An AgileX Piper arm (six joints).
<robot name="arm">
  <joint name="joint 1" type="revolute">
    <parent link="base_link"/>
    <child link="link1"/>
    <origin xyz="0 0 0.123" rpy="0 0 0"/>
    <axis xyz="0 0 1"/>
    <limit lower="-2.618" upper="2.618"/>
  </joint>
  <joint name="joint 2" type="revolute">
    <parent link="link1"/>
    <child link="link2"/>
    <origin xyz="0 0 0" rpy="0 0 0"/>
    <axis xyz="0 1 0"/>
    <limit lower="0" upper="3.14"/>
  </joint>
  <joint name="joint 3" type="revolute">
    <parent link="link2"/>
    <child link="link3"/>
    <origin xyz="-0.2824 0 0.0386" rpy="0 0 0"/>
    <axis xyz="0 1 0"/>
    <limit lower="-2.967" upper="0"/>
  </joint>
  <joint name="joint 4" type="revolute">
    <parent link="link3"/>
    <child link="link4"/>
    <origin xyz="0.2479 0 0.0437" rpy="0 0 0"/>
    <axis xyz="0.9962 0 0.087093"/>
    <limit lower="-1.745" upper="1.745"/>
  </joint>
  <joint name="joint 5" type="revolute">
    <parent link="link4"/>
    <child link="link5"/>
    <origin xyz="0 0 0" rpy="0 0 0"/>
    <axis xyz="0 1 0"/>
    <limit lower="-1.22" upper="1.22"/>
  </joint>
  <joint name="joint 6" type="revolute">
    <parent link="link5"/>
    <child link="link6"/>
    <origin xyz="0.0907 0 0.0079" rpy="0 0 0"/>
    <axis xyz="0.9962 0 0.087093"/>
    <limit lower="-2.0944" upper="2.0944"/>
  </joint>
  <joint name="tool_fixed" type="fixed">
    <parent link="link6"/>
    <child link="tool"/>
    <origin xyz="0 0 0" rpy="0 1.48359 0"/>
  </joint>
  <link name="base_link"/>
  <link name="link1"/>
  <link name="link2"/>
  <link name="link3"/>
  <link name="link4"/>
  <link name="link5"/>
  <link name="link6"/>
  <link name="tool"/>
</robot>
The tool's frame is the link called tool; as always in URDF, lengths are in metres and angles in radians.
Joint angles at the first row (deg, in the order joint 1, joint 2, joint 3, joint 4, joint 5, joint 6):
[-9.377 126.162 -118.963 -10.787 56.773 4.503]
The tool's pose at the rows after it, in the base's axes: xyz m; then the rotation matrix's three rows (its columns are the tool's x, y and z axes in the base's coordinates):
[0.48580, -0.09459, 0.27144], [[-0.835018, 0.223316, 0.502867], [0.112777, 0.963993, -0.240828], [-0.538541, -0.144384, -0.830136]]
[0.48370, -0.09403, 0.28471], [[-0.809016, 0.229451, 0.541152], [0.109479, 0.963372, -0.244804], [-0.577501, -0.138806, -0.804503]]
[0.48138, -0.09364, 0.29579], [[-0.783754, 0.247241, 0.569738], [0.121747, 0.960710, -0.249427], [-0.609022, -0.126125, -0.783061]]
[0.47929, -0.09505, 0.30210], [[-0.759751, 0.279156, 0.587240], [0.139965, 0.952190, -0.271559], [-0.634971, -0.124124, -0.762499]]
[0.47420, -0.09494, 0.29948], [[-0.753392, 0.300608, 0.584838], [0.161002, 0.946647, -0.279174], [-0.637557, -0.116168, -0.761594]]
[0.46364, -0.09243, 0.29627], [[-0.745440, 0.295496, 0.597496], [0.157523, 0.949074, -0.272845], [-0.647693, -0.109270, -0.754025]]
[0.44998, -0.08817, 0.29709], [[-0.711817, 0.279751, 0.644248], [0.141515, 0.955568, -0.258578], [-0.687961, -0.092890, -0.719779]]
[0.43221, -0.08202, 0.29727], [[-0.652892, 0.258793, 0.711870], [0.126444, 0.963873, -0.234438], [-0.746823, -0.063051, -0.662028]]
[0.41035, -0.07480, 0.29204], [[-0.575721, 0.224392, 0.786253], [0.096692, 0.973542, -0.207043], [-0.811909, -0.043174, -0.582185]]
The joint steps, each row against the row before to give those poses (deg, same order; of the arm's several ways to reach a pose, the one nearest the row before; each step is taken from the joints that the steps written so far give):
[0.000 -0.836 0.001 0.000 -0.487 0.096]
[0.000 -1.413 -0.001 0.000 -1.256 0.253]
[0.000 -1.193 -0.003 -0.112 -0.879 1.143]
[0.000 -0.938 0.609 -1.564 -1.200 2.422]
[-0.001 -1.463 3.124 -0.862 -1.539 2.089]
[0.000 -3.166 6.194 -0.127 -3.791 0.628]
[0.001 -4.359 7.552 0.267 -6.452 0.238]
[0.000 -5.292 9.260 0.664 -9.034 0.339]
[0.000 -5.613 10.940 0.000 -11.567 0.127]

